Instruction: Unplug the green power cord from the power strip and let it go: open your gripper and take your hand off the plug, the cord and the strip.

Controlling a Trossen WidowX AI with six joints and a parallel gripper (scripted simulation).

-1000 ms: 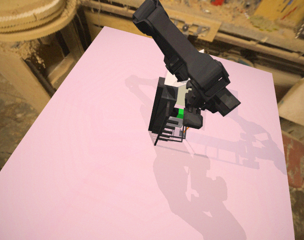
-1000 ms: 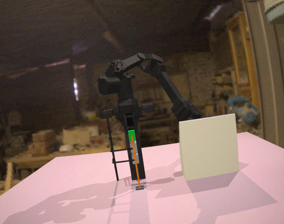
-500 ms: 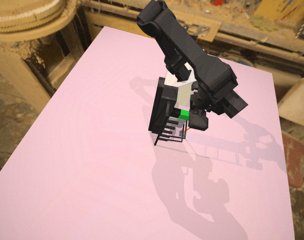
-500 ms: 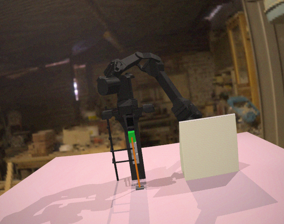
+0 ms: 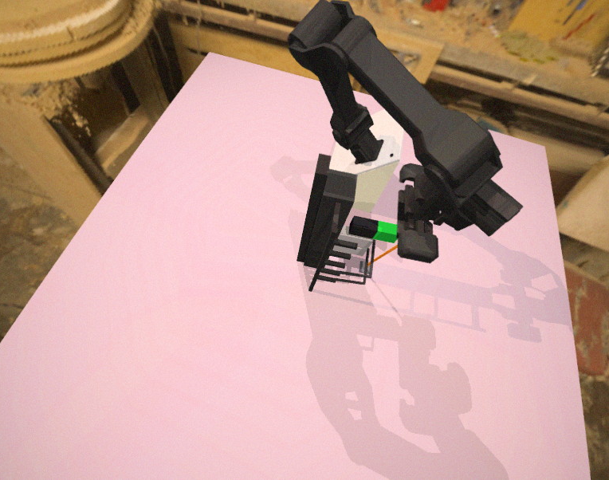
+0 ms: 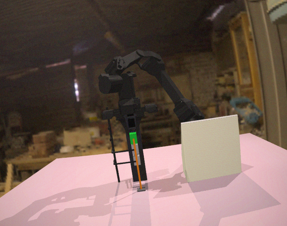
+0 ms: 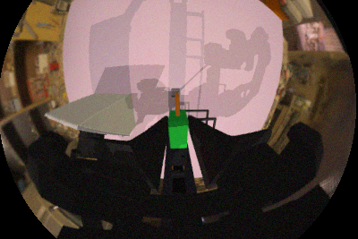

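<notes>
Now: the green plug 4 cm to the right of my gripper tip and 1 cm ahead of it. The rest, counted from my gripper tip: grey foot: 20 cm below, 1 cm to the right.
</notes>
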